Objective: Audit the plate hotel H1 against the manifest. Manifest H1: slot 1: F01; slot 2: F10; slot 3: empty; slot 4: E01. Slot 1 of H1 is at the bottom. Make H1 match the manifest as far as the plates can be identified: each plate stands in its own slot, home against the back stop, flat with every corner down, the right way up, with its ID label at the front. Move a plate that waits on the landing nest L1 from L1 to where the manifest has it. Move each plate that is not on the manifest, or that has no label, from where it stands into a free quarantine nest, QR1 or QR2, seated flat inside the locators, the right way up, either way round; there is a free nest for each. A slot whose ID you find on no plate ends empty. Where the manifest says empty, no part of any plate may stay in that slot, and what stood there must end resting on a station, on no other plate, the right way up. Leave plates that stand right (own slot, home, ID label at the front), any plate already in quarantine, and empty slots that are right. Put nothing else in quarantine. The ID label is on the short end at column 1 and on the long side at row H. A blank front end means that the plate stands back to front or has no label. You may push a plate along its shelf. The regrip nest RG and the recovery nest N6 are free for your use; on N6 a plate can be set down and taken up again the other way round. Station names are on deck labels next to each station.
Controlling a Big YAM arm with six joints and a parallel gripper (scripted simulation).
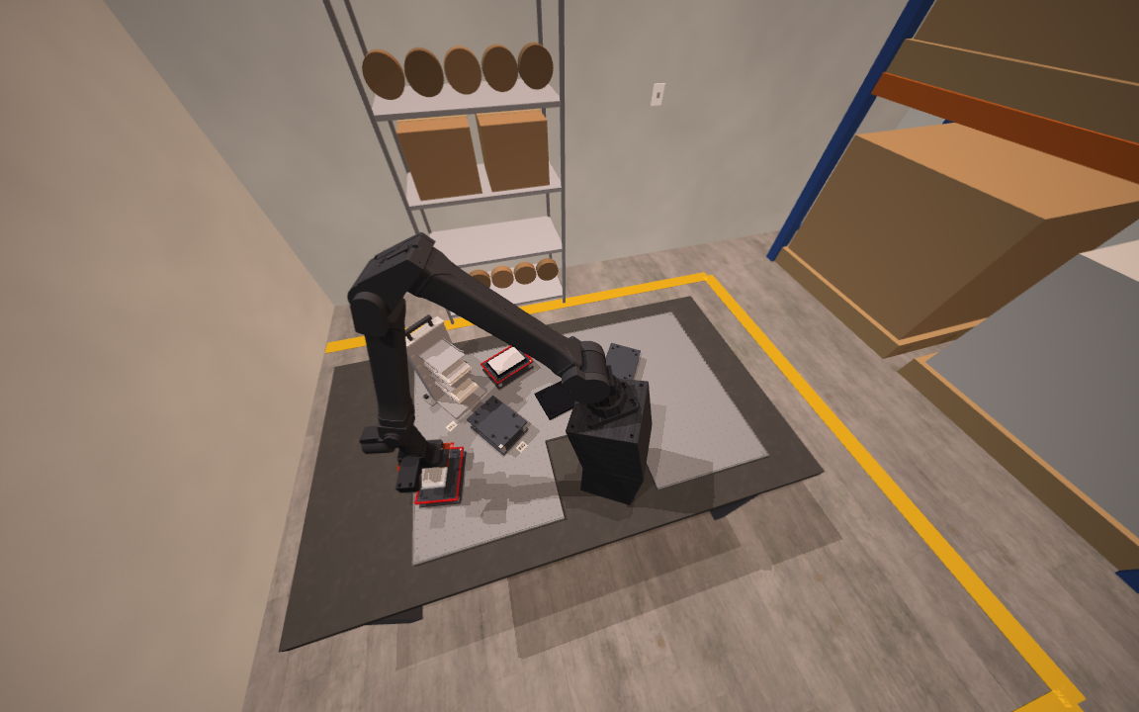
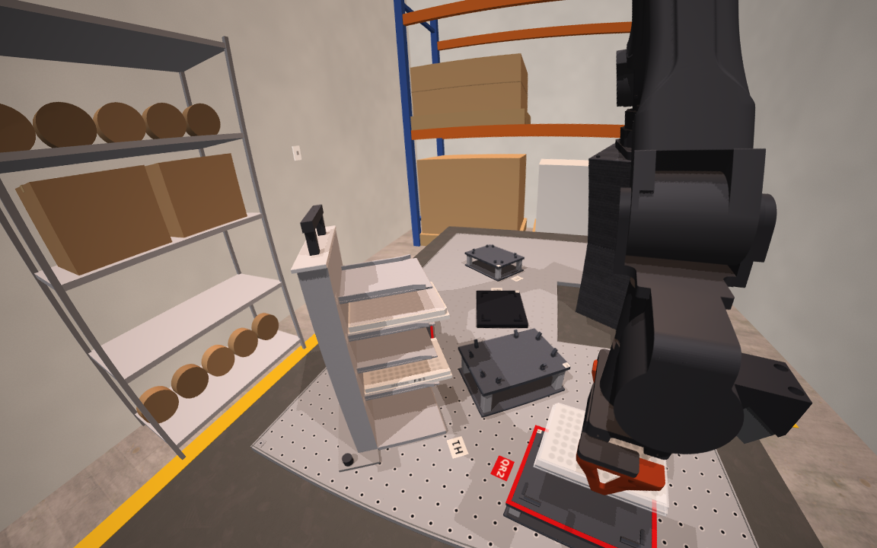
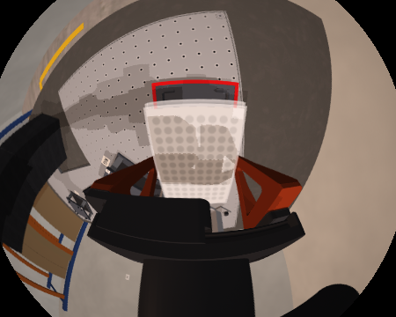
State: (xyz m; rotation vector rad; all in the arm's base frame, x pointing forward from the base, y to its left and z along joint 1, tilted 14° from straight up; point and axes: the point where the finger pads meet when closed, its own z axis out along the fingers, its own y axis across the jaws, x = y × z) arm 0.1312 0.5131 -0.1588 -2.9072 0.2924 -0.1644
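My hand is 80 mm above the quarantine nest QR2. Round my hand: H1 deck label: 180 mm ahead, 30 mm to the right, 120 mm below; plate hotel H1: 340 mm ahead, 40 mm to the right, 30 mm above; dark regrip nest: 120 mm ahead, 190 mm to the right, 60 mm below.
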